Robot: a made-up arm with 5 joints.
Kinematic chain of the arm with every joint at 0, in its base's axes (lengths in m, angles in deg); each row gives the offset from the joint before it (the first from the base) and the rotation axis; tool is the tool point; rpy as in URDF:
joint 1: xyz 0.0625 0 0.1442 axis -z
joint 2: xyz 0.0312 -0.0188 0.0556 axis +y
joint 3: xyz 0.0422 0 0.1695 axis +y
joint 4: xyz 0.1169 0 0.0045 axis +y
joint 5: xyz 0.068 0.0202 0 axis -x
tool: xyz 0 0 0 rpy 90 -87.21 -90
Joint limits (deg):
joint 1: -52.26..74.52
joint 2: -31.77..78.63
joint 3: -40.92..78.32
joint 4: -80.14..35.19
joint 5: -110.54..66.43
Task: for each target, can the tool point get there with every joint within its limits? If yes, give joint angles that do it. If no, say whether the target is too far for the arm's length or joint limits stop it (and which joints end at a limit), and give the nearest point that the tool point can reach.
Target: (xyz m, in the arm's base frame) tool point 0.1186 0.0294 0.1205
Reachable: yes | joints -26.41 64.10 68.73 24.14 -7.21
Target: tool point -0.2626 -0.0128 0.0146
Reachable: no: joint limits stop it (at a limit: joint 1, joint 2) | nearest point 0.0770 -0.0472 0.0929 | short by 0.350 m
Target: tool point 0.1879 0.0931 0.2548
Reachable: yes | joints -36.09 -19.34 59.06 4.74 -7.25
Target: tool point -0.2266 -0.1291 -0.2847
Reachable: no: too far | nearest point 0.1032 -0.1416 0.0163 | short by 0.447 m
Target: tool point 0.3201 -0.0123 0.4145
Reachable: yes | joints 3.05 2.39 -20.45 12.51 12.02
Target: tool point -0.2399 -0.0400 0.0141
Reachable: no: joint limits stop it (at a limit: joint 1, joint 2) | nearest point 0.0786 -0.0530 0.0840 | short by 0.326 m
